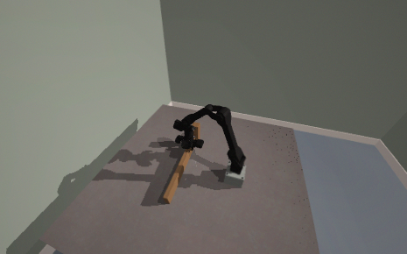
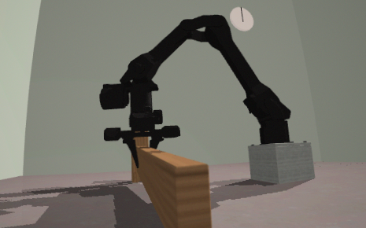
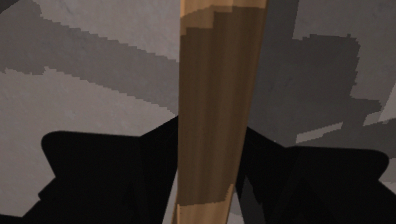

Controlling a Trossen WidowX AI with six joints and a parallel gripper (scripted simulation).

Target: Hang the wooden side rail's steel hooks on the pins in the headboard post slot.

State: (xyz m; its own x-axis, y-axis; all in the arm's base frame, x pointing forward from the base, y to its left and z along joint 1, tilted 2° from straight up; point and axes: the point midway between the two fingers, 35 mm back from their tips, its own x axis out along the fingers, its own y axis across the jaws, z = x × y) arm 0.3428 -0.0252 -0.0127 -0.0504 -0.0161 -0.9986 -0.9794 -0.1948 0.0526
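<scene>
Now: gripper tip 12 cm to the left of the headboard post, 4 cm below it and 2 cm short of it.
</scene>
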